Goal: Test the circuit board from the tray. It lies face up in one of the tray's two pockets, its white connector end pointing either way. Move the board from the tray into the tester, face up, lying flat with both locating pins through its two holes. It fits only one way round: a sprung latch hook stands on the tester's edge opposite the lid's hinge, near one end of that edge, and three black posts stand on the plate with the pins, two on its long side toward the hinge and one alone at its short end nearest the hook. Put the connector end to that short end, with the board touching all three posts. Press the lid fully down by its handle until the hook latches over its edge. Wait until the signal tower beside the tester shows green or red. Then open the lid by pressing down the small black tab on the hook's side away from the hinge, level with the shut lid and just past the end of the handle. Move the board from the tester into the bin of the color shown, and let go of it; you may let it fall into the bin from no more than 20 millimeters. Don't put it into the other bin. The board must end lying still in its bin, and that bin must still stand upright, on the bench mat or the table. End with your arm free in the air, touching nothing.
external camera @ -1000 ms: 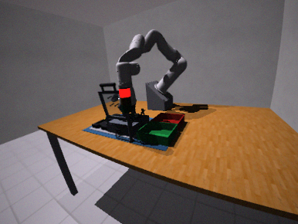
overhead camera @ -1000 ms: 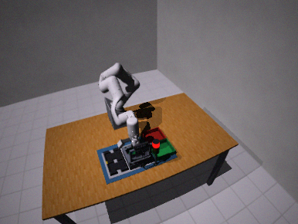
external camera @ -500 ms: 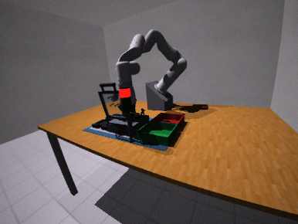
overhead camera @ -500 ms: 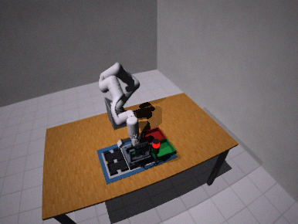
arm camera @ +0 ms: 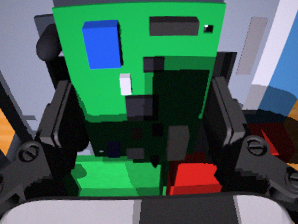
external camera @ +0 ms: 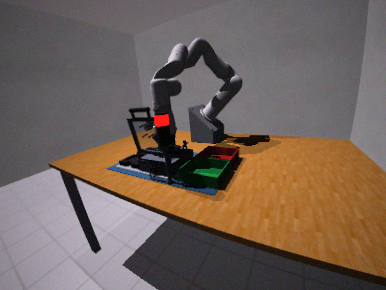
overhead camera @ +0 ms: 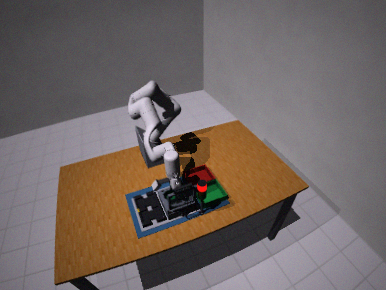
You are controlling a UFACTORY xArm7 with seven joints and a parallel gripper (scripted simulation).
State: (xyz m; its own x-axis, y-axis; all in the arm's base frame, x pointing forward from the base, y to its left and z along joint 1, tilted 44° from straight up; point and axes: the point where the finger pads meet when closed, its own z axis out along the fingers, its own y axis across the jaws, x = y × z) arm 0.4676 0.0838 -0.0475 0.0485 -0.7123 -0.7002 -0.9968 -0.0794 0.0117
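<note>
The grey tester plate lies 1 cm ahead of my hand, 1 cm to the left of it and 2 cm below it. From my hand the other things lie so: green circuit board (1 cm below); then tester lid (12 cm ahead, 1 cm to the left, 9 cm above); then green bin (4 cm ahead, 20 cm to the left, 8 cm below).
</note>
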